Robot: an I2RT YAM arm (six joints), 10 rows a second.
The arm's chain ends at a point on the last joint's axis. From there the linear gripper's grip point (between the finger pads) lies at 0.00 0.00 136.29 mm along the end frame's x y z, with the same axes.
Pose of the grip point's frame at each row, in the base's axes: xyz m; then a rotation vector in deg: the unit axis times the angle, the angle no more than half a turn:
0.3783, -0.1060, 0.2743, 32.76, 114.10, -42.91
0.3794, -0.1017, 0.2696, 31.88, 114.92, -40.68
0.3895, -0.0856, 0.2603, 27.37, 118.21, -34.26
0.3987, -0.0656, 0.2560, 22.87, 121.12, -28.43
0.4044, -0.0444, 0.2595, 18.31, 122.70, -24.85
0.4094, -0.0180, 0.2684, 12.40, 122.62, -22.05
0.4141, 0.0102, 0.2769, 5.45, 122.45, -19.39
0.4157, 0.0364, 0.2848, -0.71, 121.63, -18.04
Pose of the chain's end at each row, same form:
0.2981, -0.0108, 0.3298, 32.76, 114.10, -42.91
0.2965, -0.0101, 0.3272, 31.88, 114.92, -40.68
0.2990, -0.0065, 0.3246, 27.37, 118.21, -34.26
0.3026, 0.0010, 0.3261, 22.87, 121.12, -28.43
0.3044, 0.0129, 0.3322, 18.31, 122.70, -24.85
0.3041, 0.0301, 0.3403, 12.40, 122.62, -22.05
0.3042, 0.0479, 0.3481, 5.45, 122.45, -19.39
0.3024, 0.0663, 0.3544, -0.71, 121.63, -18.04

